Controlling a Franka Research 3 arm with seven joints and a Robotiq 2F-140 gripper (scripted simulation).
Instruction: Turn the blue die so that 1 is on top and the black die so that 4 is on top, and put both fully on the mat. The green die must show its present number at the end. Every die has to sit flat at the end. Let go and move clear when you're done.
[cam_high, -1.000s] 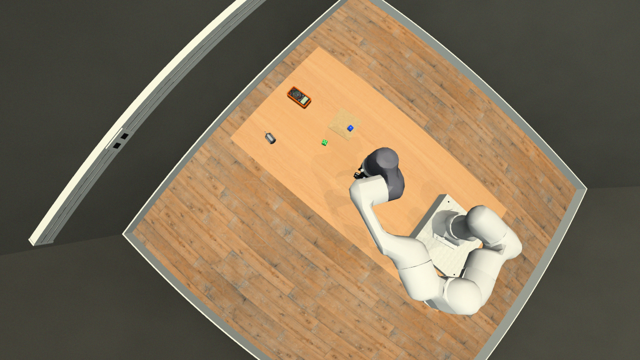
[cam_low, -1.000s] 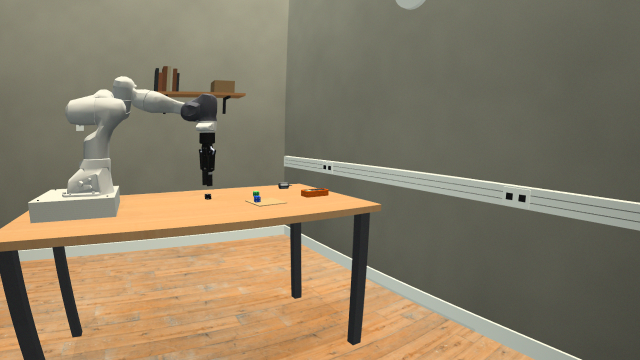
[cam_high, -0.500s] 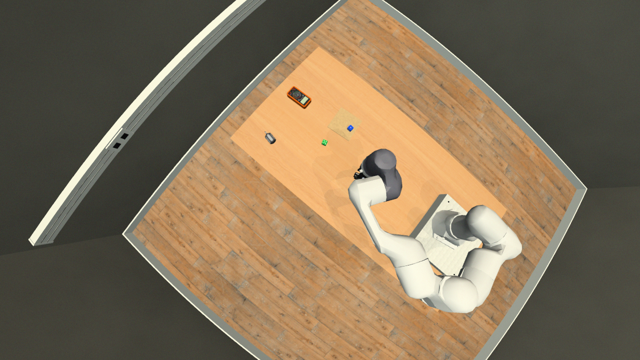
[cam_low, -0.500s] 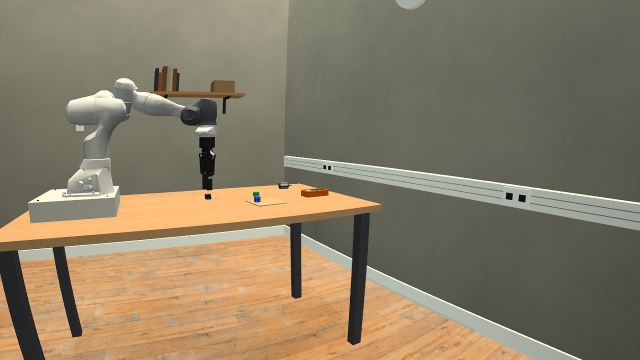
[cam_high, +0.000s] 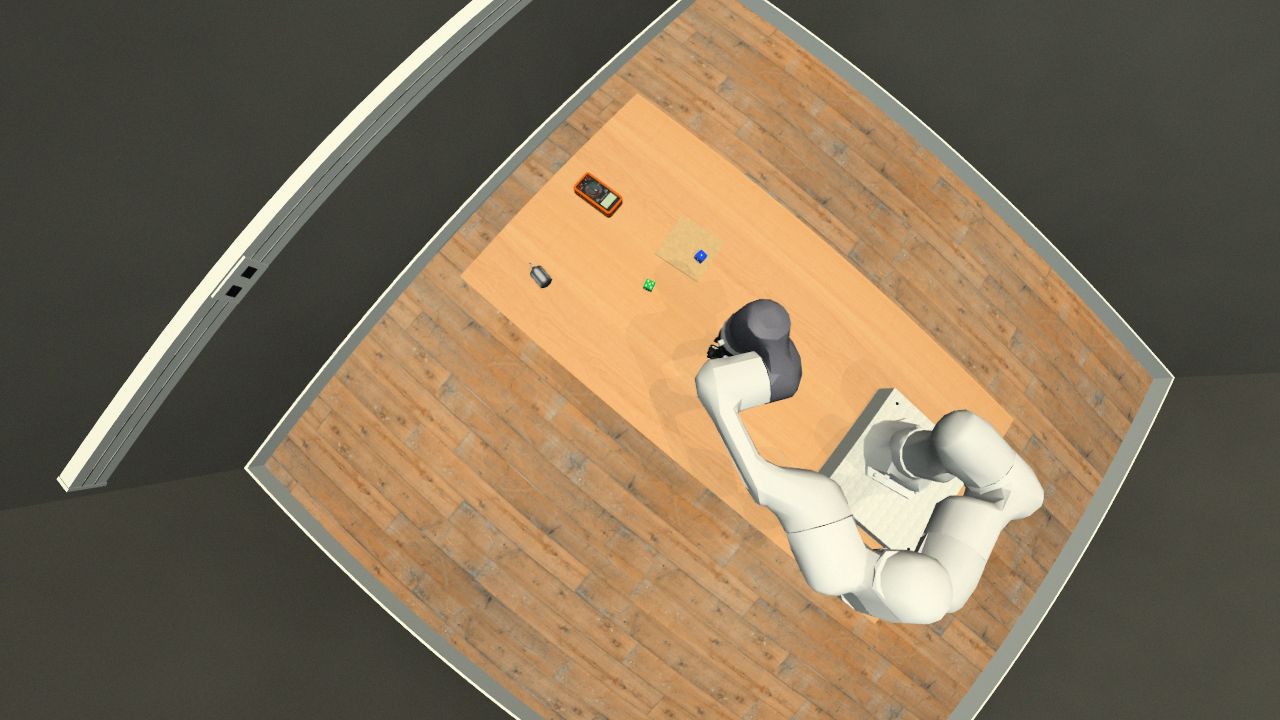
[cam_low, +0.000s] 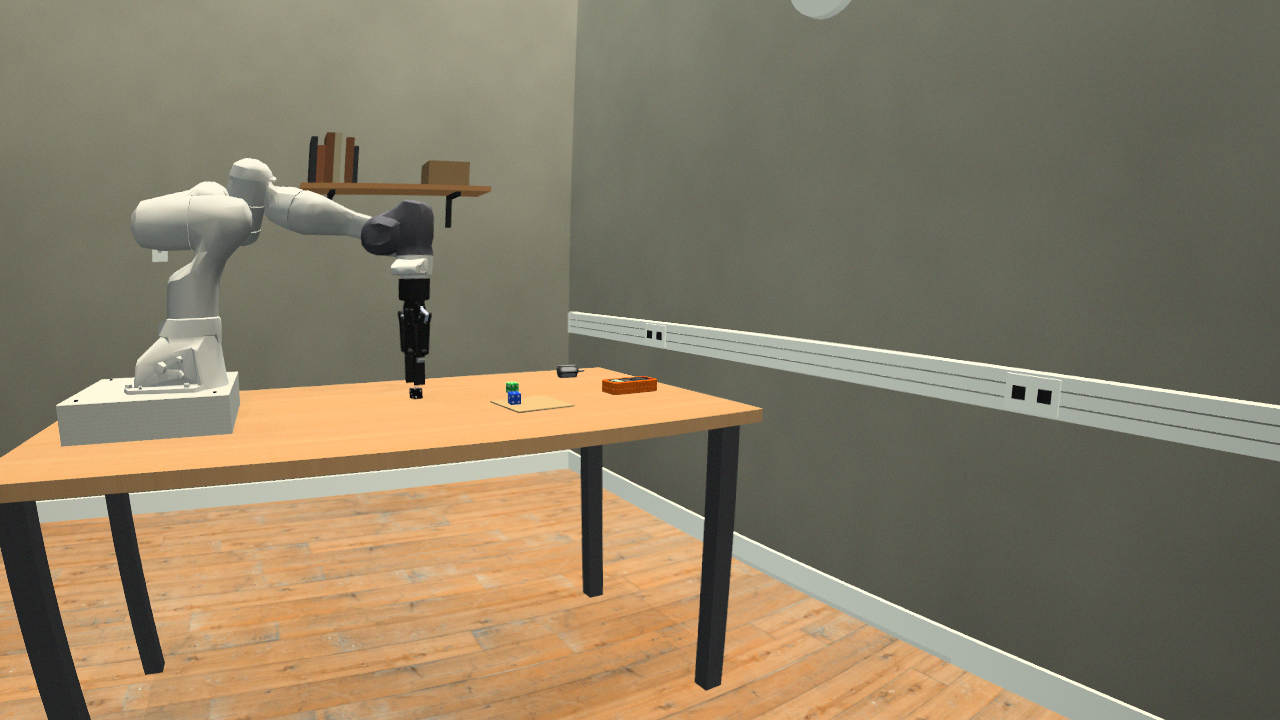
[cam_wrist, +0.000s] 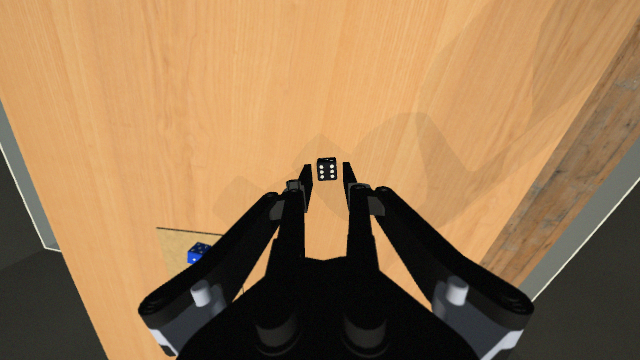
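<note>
My gripper is now 5 cm above the black die. From my hand the other things lie so: tan mat 23 cm ahead, 18 cm to the right, 6 cm below; then blue die 19 cm ahead, 18 cm to the right, 5 cm below; then green die 24 cm ahead, 5 cm below, 3 cm to the right.
</note>
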